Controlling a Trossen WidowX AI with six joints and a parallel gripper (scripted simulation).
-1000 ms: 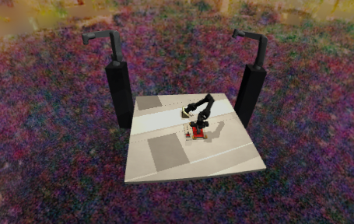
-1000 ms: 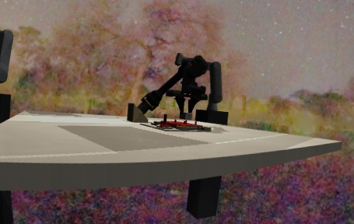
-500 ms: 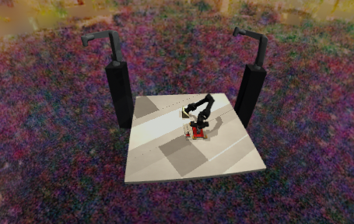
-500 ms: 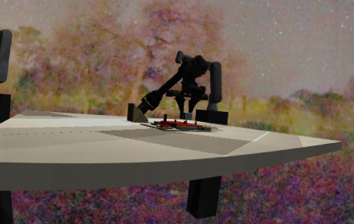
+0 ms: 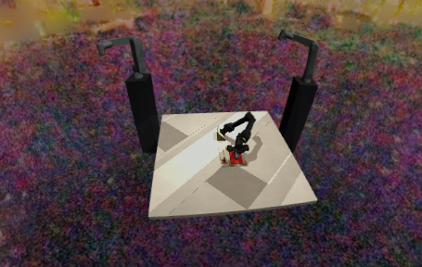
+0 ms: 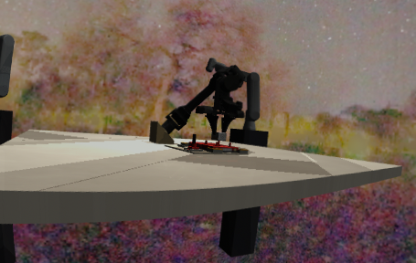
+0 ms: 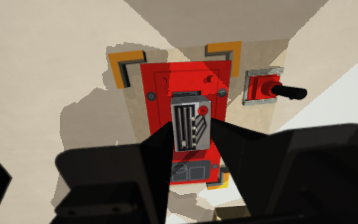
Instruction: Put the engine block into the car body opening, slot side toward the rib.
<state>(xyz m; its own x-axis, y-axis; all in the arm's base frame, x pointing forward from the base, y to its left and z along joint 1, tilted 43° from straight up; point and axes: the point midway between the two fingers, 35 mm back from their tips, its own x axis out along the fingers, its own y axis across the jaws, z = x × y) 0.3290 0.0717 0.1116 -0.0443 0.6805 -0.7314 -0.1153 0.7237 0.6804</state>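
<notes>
My gripper tip is now 1 cm above the grey engine block.
</notes>
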